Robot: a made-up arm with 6 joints. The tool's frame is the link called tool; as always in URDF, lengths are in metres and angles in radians. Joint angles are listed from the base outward. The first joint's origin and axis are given. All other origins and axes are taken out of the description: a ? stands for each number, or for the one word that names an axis. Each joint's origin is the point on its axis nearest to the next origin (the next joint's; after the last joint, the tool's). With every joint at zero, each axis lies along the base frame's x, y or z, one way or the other. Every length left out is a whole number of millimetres.
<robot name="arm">
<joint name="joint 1" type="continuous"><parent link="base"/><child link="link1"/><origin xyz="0 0 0.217" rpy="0 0 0"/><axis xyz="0 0 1"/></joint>
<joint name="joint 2" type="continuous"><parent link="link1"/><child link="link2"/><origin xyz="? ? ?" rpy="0 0 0"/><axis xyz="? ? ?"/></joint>
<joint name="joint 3" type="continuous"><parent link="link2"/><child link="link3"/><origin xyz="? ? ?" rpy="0 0 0"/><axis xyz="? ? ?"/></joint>
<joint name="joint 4" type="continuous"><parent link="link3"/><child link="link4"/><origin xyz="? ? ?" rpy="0 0 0"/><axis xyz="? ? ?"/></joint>
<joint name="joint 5" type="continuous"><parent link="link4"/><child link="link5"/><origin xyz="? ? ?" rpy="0 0 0"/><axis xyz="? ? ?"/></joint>
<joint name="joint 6" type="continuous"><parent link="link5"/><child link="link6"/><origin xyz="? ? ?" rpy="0 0 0"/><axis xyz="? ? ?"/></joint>
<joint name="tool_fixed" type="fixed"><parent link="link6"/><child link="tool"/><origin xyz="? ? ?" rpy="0 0 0"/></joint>
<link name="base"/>
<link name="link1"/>
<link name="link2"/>
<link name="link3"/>
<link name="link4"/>
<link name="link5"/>
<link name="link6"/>
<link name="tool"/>
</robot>
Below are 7 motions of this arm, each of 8 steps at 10 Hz.
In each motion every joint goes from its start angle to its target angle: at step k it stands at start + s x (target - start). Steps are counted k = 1, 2, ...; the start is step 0. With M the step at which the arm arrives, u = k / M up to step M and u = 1 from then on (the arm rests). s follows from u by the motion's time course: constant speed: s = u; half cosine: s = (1 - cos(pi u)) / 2; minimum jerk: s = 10 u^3 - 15 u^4 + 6 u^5.
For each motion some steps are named. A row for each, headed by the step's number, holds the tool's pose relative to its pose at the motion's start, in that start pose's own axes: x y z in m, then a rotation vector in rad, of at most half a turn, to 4 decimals.
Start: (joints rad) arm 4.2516 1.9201 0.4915 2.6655 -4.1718 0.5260
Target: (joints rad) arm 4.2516 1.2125 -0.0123 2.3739 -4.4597 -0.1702
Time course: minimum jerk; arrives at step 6
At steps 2, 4, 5, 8:
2: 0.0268 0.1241 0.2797 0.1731 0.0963 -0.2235
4: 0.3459 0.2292 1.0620 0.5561 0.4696 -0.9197
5: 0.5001 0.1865 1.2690 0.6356 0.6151 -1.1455
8: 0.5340 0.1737 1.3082 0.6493 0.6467 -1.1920

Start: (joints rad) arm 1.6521 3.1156 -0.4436 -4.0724 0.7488 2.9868
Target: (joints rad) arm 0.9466 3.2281 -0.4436 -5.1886 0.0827 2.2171
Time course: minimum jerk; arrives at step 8
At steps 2, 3, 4, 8:
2: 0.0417 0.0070 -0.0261 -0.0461 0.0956 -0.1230
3: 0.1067 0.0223 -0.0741 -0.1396 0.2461 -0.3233
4: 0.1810 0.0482 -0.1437 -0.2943 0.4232 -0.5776
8: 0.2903 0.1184 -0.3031 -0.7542 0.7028 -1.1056

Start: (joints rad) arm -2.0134 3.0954 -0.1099 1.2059 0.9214 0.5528
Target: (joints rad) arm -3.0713 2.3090 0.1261 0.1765 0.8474 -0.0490
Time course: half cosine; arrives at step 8
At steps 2, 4, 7, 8:
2: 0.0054 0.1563 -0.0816 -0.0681 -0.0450 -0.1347
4: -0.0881 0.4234 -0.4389 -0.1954 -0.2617 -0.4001
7: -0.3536 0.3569 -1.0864 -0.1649 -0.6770 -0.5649
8: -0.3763 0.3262 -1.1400 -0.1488 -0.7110 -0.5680

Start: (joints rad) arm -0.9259 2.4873 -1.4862 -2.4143 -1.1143 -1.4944
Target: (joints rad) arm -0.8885 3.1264 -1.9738 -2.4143 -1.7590 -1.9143
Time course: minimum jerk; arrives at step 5
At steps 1, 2, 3, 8:
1: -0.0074 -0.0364 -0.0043 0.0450 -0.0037 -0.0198
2: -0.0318 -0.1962 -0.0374 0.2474 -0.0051 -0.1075
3: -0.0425 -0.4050 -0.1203 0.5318 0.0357 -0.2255
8: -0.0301 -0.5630 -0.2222 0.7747 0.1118 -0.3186

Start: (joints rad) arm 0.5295 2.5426 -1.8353 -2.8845 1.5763 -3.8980
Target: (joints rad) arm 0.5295 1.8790 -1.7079 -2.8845 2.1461 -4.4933
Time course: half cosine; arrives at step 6
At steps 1, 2, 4, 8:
1: 0.0083 0.0160 0.0225 0.0512 -0.0519 -0.0307
2: 0.0276 0.0578 0.0853 0.2028 -0.1816 -0.1138
4: 0.0582 0.1580 0.2665 0.6929 -0.4376 -0.3194
8: 0.0623 0.2012 0.3620 0.9720 -0.5053 -0.3994

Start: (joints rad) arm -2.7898 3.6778 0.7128 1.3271 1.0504 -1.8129
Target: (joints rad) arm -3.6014 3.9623 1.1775 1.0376 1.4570 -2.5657
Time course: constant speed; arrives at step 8
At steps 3, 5, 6, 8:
3: 0.1022 0.4050 0.3369 -0.5296 -0.0796 -0.1361
5: 0.1213 0.7408 0.4692 -0.8895 -0.2071 -0.2383
6: 0.1210 0.9172 0.5008 -1.0679 -0.2919 -0.2868
8: 0.1101 1.2659 0.4919 -1.4171 -0.4996 -0.3670

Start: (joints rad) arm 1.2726 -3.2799 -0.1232 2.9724 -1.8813 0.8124
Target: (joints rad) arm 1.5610 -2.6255 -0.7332 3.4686 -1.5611 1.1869
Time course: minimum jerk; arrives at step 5
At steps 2, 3, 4, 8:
2: -0.0174 -0.0607 0.1609 0.1075 0.0115 0.0777
3: -0.0371 -0.0767 0.3464 0.2318 0.0015 0.1778
4: -0.0509 -0.0538 0.4701 0.3189 -0.0198 0.2562
8: -0.0541 -0.0450 0.4962 0.3381 -0.0261 0.2745

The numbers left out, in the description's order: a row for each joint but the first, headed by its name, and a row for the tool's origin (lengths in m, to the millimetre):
joint 2: xyz 0 0.036 0, axis 0 1 0
joint 3: xyz 0 0 0.73, axis 0 1 0
joint 4: xyz 0 0 0.883, axis 0 0 1
joint 5: xyz 0 0 0, axis 0 1 0
joint 6: xyz 0 0 0.193, axis 0 0 1
tool: xyz 0 0 0

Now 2 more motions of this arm.
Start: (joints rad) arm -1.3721 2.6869 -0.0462 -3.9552 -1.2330 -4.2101
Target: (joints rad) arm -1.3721 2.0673 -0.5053 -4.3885 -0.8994 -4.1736
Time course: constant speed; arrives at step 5
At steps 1, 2, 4, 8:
1: 0.1645 -0.1827 -0.1943 0.2495 0.0215 0.1281
2: 0.3555 -0.3118 -0.4104 0.4916 0.0589 0.2592
4: 0.7843 -0.3860 -0.8692 0.9457 0.1838 0.5309
8: 1.0030 -0.3273 -1.0914 1.1530 0.2725 0.6718

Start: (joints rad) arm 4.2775 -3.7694 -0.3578 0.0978 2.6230 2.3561
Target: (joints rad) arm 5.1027 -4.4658 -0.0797 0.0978 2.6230 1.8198
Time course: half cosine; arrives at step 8
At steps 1, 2, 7, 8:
1: 0.0106 -0.0373 -0.0181 -0.0323 -0.0140 -0.0193
2: 0.0445 -0.1495 -0.0608 -0.1226 -0.0577 -0.0768
7: 0.3302 -1.1167 0.1223 -0.6891 -0.5640 -0.6058
8: 0.3382 -1.1597 0.1527 -0.7093 -0.5949 -0.6335

